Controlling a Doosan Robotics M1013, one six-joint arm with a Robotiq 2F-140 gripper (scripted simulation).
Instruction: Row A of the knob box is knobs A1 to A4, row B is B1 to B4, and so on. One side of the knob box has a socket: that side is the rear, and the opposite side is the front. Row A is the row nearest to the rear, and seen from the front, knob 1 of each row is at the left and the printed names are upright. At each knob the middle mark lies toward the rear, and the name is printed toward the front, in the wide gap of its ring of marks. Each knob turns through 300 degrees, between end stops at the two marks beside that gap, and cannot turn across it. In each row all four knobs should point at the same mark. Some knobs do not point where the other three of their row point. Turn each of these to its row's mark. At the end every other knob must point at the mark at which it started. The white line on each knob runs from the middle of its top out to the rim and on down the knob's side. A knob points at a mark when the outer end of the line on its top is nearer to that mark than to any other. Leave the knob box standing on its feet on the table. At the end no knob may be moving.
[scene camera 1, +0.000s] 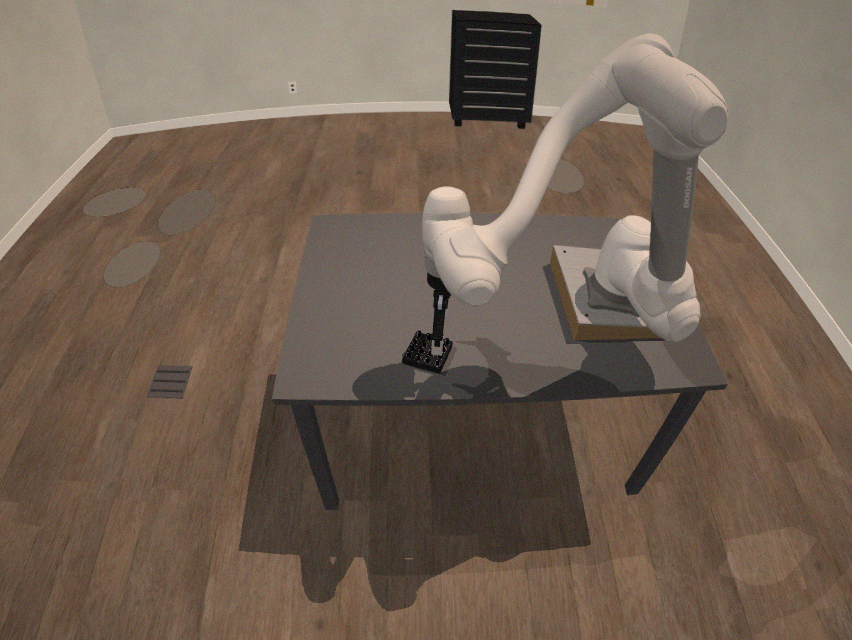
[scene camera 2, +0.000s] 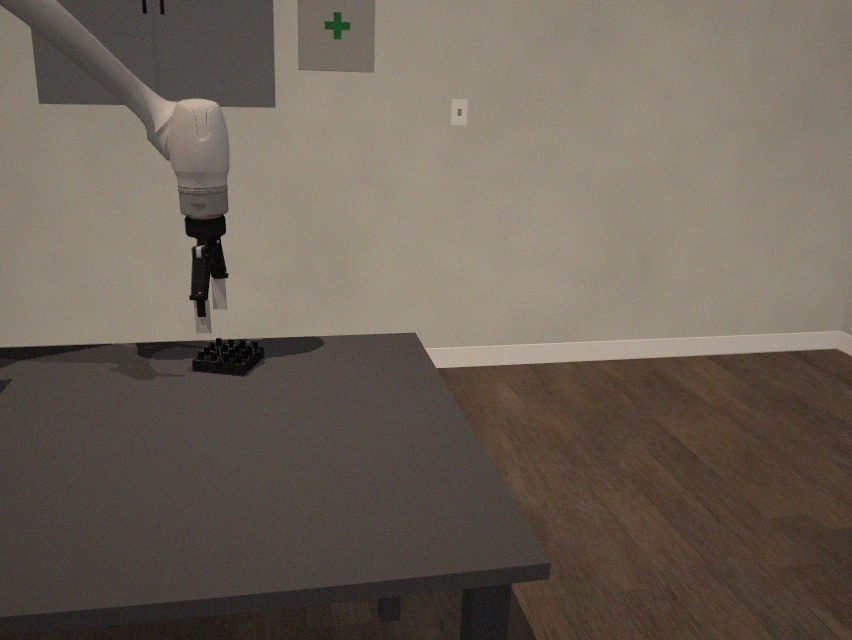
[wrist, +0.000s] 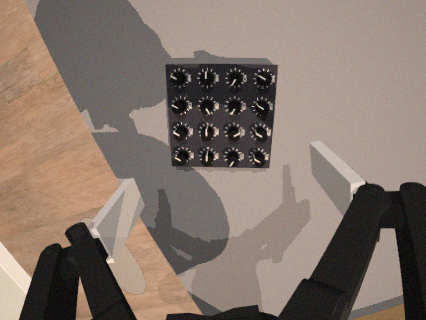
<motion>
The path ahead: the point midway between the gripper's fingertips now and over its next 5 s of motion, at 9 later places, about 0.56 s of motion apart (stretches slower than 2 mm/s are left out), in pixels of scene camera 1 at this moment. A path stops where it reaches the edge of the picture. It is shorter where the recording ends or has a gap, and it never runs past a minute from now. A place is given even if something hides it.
The gripper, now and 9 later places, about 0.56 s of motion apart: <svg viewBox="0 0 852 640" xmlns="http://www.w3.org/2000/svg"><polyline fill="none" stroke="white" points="439,333 446,334 458,337 456,338 443,334 429,330 421,330 421,335 421,338 421,343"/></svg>
</motion>
